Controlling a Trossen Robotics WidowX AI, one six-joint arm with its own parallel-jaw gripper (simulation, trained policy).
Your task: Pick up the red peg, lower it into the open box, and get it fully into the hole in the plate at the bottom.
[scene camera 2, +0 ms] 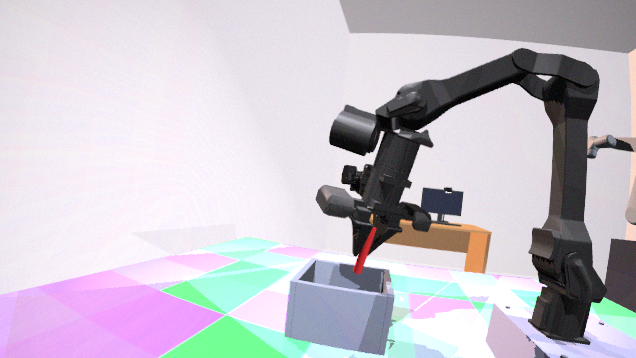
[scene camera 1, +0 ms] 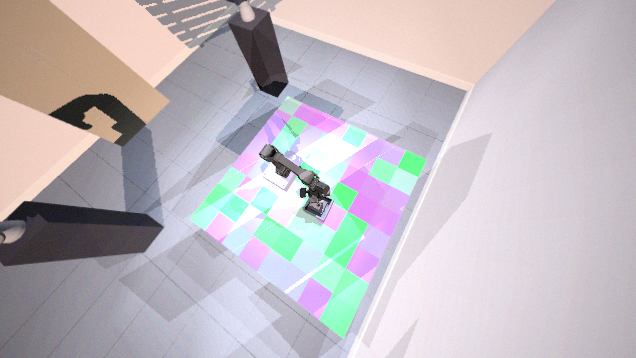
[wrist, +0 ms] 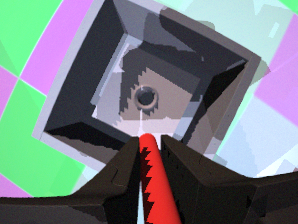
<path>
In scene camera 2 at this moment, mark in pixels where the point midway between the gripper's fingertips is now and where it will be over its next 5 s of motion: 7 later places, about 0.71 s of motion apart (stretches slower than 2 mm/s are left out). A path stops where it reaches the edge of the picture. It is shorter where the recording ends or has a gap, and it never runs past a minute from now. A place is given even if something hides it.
My gripper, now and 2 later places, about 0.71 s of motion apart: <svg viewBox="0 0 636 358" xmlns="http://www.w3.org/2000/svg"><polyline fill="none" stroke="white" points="358,255 346,278 333,277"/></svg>
</path>
